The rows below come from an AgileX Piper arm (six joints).
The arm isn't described. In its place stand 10 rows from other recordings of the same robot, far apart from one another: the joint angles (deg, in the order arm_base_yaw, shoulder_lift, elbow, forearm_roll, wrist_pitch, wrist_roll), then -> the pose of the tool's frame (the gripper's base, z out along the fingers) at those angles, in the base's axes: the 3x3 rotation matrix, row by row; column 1 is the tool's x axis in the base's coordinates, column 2 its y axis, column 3 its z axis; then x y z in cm.
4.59, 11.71, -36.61, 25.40, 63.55, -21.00 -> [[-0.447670 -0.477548 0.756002], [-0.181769 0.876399 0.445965], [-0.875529 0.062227 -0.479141]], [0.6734 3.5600 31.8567]
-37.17, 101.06, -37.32, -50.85, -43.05, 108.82 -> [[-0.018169 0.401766 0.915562], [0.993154 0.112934 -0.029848], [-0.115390 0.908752 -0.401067]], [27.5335 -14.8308 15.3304]
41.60, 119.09, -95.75, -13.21, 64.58, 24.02 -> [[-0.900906 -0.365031 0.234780], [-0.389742 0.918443 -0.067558], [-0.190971 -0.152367 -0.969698]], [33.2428 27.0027 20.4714]
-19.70, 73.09, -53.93, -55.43, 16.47, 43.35 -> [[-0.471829 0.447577 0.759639], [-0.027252 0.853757 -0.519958], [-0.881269 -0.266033 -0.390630]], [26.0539 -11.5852 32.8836]
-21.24, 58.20, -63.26, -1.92, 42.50, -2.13 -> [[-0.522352 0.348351 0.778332], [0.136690 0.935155 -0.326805], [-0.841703 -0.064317 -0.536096]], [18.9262 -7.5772 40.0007]
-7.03, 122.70, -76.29, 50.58, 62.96, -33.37 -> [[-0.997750 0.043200 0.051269], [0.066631 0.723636 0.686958], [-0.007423 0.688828 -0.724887]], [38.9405 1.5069 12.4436]
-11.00, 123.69, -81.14, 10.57, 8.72, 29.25 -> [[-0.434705 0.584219 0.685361], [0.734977 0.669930 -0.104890], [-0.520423 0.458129 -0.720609]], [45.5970 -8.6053 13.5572]
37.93, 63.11, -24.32, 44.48, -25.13, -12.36 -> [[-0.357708 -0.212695 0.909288], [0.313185 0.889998 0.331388], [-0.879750 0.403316 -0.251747]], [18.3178 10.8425 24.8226]
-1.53, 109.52, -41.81, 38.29, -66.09, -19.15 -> [[-0.052339 0.586752 0.808073], [-0.018840 0.808458 -0.588252], [-0.998452 -0.046013 -0.031259]], [33.8689 -6.0613 16.0653]
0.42, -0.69, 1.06, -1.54, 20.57, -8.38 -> [[-0.270843 -0.045114 0.961566], [-0.172568 0.984995 -0.002394], [-0.947029 -0.166584 -0.274564]], [5.2817 -0.0472 17.5365]
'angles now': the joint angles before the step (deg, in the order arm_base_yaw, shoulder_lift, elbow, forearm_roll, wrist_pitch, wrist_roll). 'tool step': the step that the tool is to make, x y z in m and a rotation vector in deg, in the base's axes. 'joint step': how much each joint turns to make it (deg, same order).
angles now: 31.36, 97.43, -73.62, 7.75, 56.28, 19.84
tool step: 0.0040, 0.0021, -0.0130, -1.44, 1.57, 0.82
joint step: 0.01, 2.15, 0.00, -0.25, 0.02, -0.76
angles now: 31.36, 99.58, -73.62, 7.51, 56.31, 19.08
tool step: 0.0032, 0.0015, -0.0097, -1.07, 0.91, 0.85
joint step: 0.00, 1.63, -0.05, -0.29, -0.16, -0.78
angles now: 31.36, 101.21, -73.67, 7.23, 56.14, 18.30
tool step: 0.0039, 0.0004, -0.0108, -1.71, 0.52, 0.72
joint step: -0.01, 1.74, 0.01, -1.22, -0.39, -0.29
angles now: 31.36, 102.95, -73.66, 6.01, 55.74, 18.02
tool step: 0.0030, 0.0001, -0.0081, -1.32, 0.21, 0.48
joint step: 0.00, 1.29, 0.02, -1.09, -0.44, -0.06
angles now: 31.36, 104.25, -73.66, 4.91, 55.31, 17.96
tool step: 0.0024, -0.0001, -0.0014, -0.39, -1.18, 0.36
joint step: 0.01, 0.25, 0.00, -1.02, -1.06, 0.02
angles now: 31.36, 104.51, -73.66, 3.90, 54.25, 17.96
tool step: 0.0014, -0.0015, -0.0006, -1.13, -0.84, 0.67
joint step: 0.00, 0.09, 0.00, -1.55, -0.22, 0.00
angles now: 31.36, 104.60, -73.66, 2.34, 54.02, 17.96
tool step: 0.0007, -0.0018, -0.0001, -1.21, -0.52, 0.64
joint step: -0.01, 0.00, 0.01, -1.45, 0.18, -0.01
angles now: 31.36, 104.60, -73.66, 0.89, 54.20, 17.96
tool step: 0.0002, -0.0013, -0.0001, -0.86, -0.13, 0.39
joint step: -0.01, 0.00, -0.01, -0.89, 0.34, -0.01
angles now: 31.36, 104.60, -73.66, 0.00, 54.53, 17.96
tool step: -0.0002, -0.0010, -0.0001, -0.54, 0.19, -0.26
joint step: -0.02, 0.00, 0.00, -0.48, 0.45, 0.46
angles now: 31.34, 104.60, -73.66, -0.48, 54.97, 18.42
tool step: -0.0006, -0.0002, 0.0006, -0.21, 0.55, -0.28
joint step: 0.01, 0.00, -0.18, 0.08, 0.76, 0.25
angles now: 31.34, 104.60, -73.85, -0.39, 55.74, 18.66
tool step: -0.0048, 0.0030, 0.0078, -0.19, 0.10, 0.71
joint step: 0.85, -0.96, -0.51, -0.14, 1.65, 0.19
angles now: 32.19, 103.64, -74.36, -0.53, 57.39, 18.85
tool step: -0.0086, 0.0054, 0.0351, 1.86, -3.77, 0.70
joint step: 1.67, -3.98, -2.49, -0.75, 2.31, 1.22
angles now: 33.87, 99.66, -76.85, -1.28, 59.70, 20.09
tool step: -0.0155, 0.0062, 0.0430, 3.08, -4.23, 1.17
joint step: 2.37, -4.70, -3.31, -0.22, 2.81, 1.23
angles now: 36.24, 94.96, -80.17, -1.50, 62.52, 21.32
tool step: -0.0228, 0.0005, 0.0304, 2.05, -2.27, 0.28
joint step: 2.61, -4.75, -0.85, -0.56, 2.62, 2.45
